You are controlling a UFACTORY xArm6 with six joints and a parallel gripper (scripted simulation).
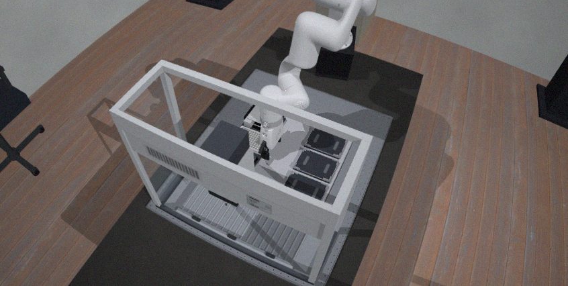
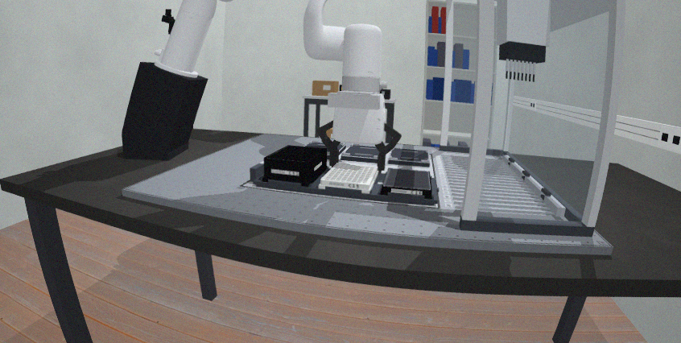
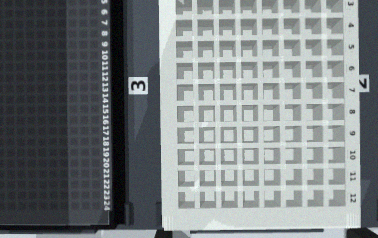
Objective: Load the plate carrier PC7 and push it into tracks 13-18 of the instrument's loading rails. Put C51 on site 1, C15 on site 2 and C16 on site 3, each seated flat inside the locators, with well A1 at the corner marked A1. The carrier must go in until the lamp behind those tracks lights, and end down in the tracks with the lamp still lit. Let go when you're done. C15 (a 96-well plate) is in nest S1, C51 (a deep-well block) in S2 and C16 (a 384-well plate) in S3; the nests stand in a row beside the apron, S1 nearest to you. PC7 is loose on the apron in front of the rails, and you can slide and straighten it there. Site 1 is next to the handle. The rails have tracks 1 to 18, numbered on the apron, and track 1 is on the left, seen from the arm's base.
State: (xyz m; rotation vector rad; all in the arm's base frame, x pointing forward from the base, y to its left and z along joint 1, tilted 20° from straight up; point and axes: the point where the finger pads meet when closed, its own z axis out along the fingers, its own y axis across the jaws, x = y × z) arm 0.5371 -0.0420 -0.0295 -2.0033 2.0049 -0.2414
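The apron lies 5 cm to the left of my hand, 1 cm below it and 1 cm behind it. The rest, counted from my hand: dark carrier PC7: 8 cm to the right; white 96-well plate C15: 8 cm to the right; nest S3: 18 cm to the left, 10 cm ahead, 1 cm below.
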